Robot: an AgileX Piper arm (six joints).
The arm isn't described. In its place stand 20 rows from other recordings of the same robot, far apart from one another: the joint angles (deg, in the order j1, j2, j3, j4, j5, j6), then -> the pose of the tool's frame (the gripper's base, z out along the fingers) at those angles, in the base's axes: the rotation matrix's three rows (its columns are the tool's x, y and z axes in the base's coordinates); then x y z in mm.
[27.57, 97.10, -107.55, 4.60, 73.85, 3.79] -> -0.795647 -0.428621 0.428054; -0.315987 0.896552 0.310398; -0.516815 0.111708 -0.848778; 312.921 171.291 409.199
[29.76, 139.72, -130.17, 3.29, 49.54, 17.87] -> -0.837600 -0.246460 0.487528; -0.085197 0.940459 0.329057; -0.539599 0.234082 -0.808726; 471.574 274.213 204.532
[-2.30, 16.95, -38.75, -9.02, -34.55, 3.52] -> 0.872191 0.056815 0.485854; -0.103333 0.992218 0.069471; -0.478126 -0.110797 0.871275; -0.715 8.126 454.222
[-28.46, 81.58, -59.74, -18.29, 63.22, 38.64] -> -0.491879 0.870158 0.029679; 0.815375 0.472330 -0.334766; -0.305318 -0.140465 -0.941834; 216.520 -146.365 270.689
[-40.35, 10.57, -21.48, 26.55, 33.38, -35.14] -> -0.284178 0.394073 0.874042; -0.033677 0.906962 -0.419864; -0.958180 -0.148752 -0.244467; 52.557 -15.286 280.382
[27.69, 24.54, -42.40, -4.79, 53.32, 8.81] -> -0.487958 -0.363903 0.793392; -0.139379 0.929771 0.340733; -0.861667 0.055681 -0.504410; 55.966 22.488 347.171
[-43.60, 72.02, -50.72, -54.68, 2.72, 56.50] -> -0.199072 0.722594 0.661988; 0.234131 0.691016 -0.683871; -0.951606 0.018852 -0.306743; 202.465 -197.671 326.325
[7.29, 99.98, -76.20, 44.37, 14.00, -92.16] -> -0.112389 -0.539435 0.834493; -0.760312 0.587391 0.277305; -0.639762 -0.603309 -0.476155; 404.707 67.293 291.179
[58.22, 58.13, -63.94, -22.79, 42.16, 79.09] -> -0.738738 -0.106079 0.665593; 0.423307 0.695444 0.580662; -0.524478 0.710707 -0.468847; 126.859 159.839 409.161
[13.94, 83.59, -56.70, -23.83, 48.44, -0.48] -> -0.825796 -0.373516 0.422547; -0.489027 0.847447 -0.206607; -0.280915 -0.377252 -0.882478; 278.866 40.874 254.540
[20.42, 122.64, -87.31, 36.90, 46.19, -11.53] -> -0.971784 -0.192967 0.135645; -0.097776 0.852898 0.512840; -0.214652 0.485107 -0.847700; 398.790 190.540 155.172
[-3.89, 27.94, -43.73, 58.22, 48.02, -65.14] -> 0.017825 -0.592485 0.805384; -0.240584 0.779304 0.578623; -0.970465 -0.204076 -0.128651; 68.537 52.978 387.267
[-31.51, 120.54, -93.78, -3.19, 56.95, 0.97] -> -0.842998 0.518592 0.142888; 0.501026 0.853652 -0.142306; -0.195776 -0.048373 -0.979455; 369.187 -231.305 184.917
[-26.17, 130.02, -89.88, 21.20, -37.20, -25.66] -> -0.090316 0.620051 0.779346; -0.116162 0.770644 -0.626589; -0.989116 -0.147121 0.002425; 455.826 -246.166 188.295
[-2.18, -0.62, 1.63, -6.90, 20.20, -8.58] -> -0.287481 0.003256 0.957781; -0.248840 0.965401 -0.077972; -0.924896 -0.260750 -0.276724; 52.995 -5.795 172.739
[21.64, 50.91, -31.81, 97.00, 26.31, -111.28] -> 0.003750 -0.752908 0.658116; -0.223731 0.640806 0.734379; -0.974644 -0.149995 -0.166046; 153.263 103.874 311.647
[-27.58, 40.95, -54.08, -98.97, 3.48, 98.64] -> 0.280633 0.514207 0.810454; -0.153393 0.857560 -0.490980; -0.947479 0.013467 0.319535; 112.293 -64.811 465.235
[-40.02, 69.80, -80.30, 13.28, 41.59, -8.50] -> -0.313480 0.538437 0.782187; 0.297255 0.837949 -0.457690; -0.901870 0.089032 -0.422734; 204.806 -153.856 451.077
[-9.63, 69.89, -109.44, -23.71, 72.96, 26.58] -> -0.259506 0.612067 0.747014; 0.352681 0.780152 -0.516701; -0.899040 0.129371 -0.418318; 168.984 -64.158 554.961
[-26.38, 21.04, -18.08, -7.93, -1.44, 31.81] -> 0.228108 0.381535 0.895767; 0.338784 0.831427 -0.440403; -0.912793 0.403931 0.060397; 81.605 -40.121 296.806
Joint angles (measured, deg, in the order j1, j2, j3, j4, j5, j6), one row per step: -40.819 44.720 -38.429 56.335 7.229 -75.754; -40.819 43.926 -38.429 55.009 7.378 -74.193; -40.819 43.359 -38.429 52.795 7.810 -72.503; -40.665 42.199 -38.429 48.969 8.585 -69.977; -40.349 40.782 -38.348 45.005 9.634 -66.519; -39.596 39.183 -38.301 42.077 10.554 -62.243; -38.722 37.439 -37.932 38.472 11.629 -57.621; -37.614 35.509 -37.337 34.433 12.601 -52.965; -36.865 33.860 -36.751 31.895 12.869 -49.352; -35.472 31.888 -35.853 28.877 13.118 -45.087; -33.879 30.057 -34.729 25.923 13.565 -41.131; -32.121 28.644 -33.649 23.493 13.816 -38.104; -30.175 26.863 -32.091 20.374 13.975 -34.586; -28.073 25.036 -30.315 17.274 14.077 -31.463; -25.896 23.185 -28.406 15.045 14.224 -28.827; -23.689 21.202 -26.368 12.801 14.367 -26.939; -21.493 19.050 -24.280 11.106 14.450 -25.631
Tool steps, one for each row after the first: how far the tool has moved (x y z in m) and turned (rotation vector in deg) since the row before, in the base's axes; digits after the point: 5 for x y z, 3 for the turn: -0.00246 0.00218 0.00195 -0.189 -0.559 0.008; -0.00166 0.00180 0.00084 -0.493 0.252 0.219; -0.00325 0.00389 0.00179 -1.263 0.571 0.513; -0.00378 0.00504 0.00147 -0.571 0.198 0.691; -0.00387 0.00630 0.00222 0.739 -1.102 0.918; -0.00429 0.00657 0.00009 0.730 -0.570 0.968; -0.00484 0.00684 -0.00106 0.435 -0.308 0.956; -0.00455 0.00487 -0.00065 0.588 -0.953 0.359; -0.00487 0.00623 -0.00204 0.771 -1.027 0.866; -0.00408 0.00583 -0.00410 0.869 -0.468 1.141; -0.00264 0.00482 -0.00440 0.606 -0.162 1.307; -0.00354 0.00499 -0.00658 0.482 -0.011 1.285; -0.00344 0.00473 -0.00779 0.187 0.227 1.417; -0.00324 0.00469 -0.00862 0.550 0.145 1.666; -0.00353 0.00443 -0.00929 -0.175 0.418 1.722; -0.00388 0.00433 -0.00935 -0.307 0.220 1.824
